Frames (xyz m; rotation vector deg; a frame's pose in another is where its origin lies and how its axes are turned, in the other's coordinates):
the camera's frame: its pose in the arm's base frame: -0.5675 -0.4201 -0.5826 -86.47 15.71 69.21
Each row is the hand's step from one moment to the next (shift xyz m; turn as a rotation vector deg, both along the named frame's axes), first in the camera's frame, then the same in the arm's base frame.
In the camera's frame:
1: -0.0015 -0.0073 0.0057 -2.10 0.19 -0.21
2: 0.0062 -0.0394 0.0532 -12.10 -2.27 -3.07
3: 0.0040 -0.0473 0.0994 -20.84 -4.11 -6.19
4: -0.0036 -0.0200 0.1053 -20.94 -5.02 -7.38
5: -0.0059 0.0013 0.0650 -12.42 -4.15 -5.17
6: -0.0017 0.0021 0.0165 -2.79 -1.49 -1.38
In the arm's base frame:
1: 0.0016 0.0067 0.0064 -0.97 -1.13 1.51
2: 0.0033 0.0608 0.0268 -2.16 -6.93 10.41
3: -0.0163 0.1012 0.0403 -3.10 -12.62 17.91
4: -0.0425 0.0935 0.0309 -1.86 -13.34 18.35
5: -0.0378 0.0514 0.0138 0.16 -8.17 11.46
6: -0.0110 0.0124 0.0026 0.55 -1.83 2.88

